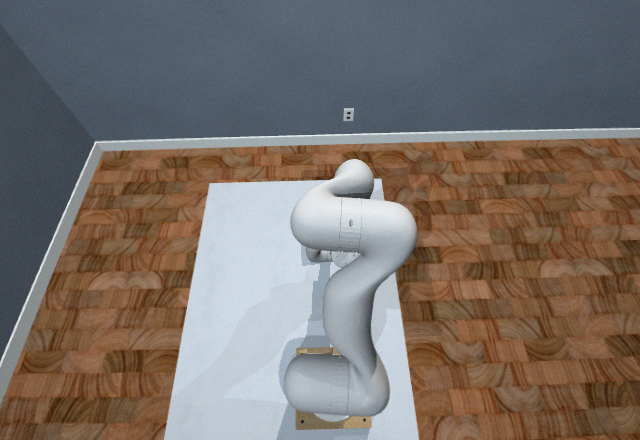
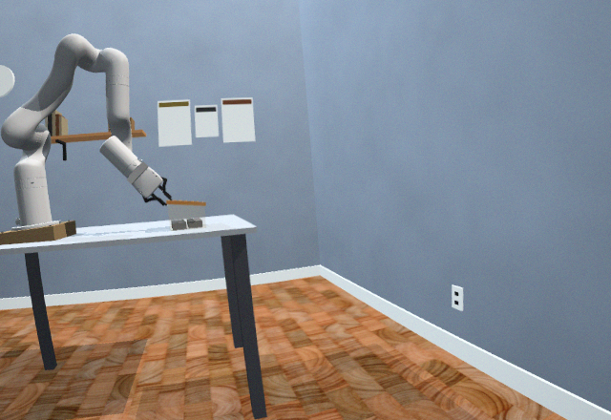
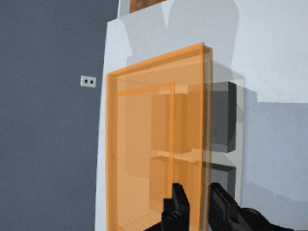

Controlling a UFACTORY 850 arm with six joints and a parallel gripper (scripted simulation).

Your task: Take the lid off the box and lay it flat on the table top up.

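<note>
The lid is 7 cm ahead of my hand, 1 cm to the right of it and 2 cm below it. From my hand the other things lie so: box 7 cm ahead, 1 cm to the right, 7 cm below.
</note>
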